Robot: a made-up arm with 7 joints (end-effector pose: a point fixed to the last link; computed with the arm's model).
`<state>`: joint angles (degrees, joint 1 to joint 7).
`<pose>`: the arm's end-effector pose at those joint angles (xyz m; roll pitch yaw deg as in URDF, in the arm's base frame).
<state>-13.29 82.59 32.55 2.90 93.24 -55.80 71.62</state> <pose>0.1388 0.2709 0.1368 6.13 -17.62 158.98</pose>
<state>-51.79 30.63 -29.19 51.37 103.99 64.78 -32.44</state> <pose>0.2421 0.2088 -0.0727 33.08 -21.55 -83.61</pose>
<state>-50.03 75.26 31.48 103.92 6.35 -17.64 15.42</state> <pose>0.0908 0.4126 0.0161 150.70 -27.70 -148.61</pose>
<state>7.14 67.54 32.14 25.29 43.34 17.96 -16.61</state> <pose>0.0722 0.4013 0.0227 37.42 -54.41 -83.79</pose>
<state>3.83 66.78 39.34 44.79 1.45 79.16 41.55</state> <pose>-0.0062 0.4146 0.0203 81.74 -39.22 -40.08</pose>
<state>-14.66 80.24 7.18 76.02 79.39 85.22 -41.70</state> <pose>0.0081 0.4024 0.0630 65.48 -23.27 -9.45</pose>
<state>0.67 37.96 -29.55 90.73 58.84 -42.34 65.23</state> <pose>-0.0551 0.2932 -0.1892 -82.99 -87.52 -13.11</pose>
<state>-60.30 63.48 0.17 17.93 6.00 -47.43 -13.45</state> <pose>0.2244 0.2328 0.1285 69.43 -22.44 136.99</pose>
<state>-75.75 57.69 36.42 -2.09 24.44 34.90 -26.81</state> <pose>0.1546 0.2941 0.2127 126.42 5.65 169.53</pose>
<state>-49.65 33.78 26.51 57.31 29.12 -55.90 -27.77</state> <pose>0.2372 0.2537 -0.0549 122.03 -36.28 123.22</pose>
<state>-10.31 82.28 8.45 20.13 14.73 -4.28 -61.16</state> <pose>0.1299 0.3413 0.0356 -76.40 -64.28 -7.91</pose>
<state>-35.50 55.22 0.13 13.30 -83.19 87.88 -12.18</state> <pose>0.1848 0.2230 -0.0147 -113.13 4.99 87.11</pose>
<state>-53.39 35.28 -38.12 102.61 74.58 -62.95 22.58</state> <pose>0.1723 0.2445 -0.1460 -130.09 -70.43 -0.03</pose>
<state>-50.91 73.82 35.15 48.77 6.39 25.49 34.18</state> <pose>0.1238 0.4083 0.1254 145.99 -6.78 -130.77</pose>
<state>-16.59 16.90 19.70 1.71 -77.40 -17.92 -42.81</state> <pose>0.1518 0.2080 -0.0644 136.89 55.41 89.19</pose>
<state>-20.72 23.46 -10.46 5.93 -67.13 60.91 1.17</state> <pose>0.1499 0.1187 -0.1327 -116.31 6.24 91.36</pose>
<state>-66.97 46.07 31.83 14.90 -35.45 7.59 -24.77</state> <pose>0.2207 0.2629 0.1524 126.79 24.21 110.23</pose>
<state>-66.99 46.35 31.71 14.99 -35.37 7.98 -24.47</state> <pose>0.2206 0.2634 0.1529 127.29 24.09 110.73</pose>
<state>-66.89 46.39 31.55 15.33 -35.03 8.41 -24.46</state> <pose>0.2216 0.2636 0.1517 128.26 23.70 111.29</pose>
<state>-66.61 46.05 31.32 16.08 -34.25 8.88 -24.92</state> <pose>0.2244 0.2634 0.1478 129.95 22.87 111.90</pose>
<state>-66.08 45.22 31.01 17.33 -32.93 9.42 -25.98</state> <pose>0.2292 0.2625 0.1403 132.55 21.45 112.48</pose>
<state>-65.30 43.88 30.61 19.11 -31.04 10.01 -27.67</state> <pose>0.2358 0.2607 0.1288 136.07 19.42 112.88</pose>
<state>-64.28 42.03 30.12 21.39 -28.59 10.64 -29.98</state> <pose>0.2436 0.2576 0.1131 140.44 16.80 112.83</pose>
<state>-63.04 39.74 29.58 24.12 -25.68 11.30 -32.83</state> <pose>0.2517 0.2530 0.0936 145.60 13.78 112.14</pose>
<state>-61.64 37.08 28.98 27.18 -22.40 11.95 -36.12</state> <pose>0.2589 0.2466 0.0709 151.38 10.60 110.56</pose>
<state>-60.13 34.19 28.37 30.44 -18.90 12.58 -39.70</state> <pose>0.2643 0.2385 0.0460 157.62 7.60 108.07</pose>
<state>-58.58 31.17 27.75 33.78 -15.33 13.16 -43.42</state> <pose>0.2674 0.2289 0.0203 164.14 5.11 104.70</pose>
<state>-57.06 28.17 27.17 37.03 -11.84 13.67 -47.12</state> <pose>0.2678 0.2182 -0.0047 170.60 3.39 100.72</pose>
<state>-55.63 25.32 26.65 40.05 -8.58 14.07 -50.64</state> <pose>0.2658 0.2072 -0.0275 176.65 2.52 96.48</pose>
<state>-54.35 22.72 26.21 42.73 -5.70 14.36 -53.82</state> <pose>0.2622 0.1965 -0.0474 -178.00 2.47 92.36</pose>
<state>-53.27 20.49 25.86 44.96 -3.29 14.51 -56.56</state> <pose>0.2579 0.1869 -0.0634 -173.65 2.95 88.68</pose>
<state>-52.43 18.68 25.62 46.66 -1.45 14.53 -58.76</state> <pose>0.2538 0.1790 -0.0755 -170.46 3.73 85.68</pose>
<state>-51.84 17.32 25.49 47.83 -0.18 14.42 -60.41</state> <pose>0.2505 0.1729 -0.0837 -168.42 4.54 83.42</pose>
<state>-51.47 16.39 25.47 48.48 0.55 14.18 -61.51</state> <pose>0.2483 0.1688 -0.0886 -167.45 5.20 81.93</pose>
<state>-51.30 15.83 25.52 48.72 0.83 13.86 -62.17</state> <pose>0.2473 0.1664 -0.0908 -167.31 5.65 81.05</pose>
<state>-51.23 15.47 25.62 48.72 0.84 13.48 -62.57</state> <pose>0.2469 0.1649 -0.0915 -167.64 5.98 80.54</pose>
